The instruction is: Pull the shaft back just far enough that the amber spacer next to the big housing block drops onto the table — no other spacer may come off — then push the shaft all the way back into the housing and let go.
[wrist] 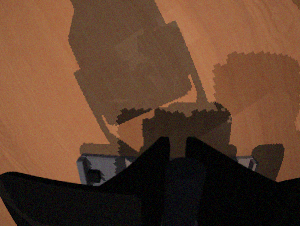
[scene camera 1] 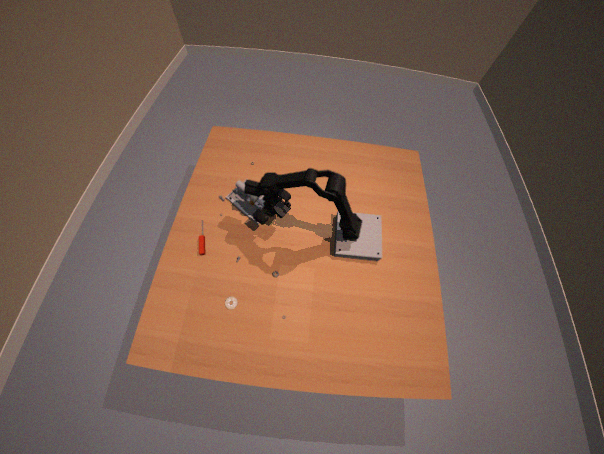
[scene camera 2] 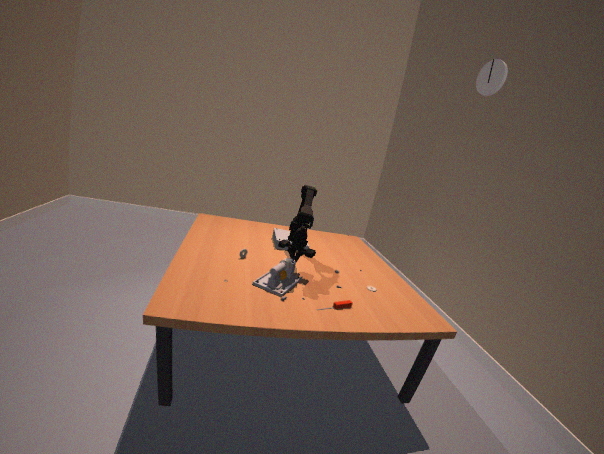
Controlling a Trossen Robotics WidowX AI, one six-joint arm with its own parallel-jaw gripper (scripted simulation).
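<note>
There is a shaft fixture here in the pictures, and my own gripper is in them too.
</note>
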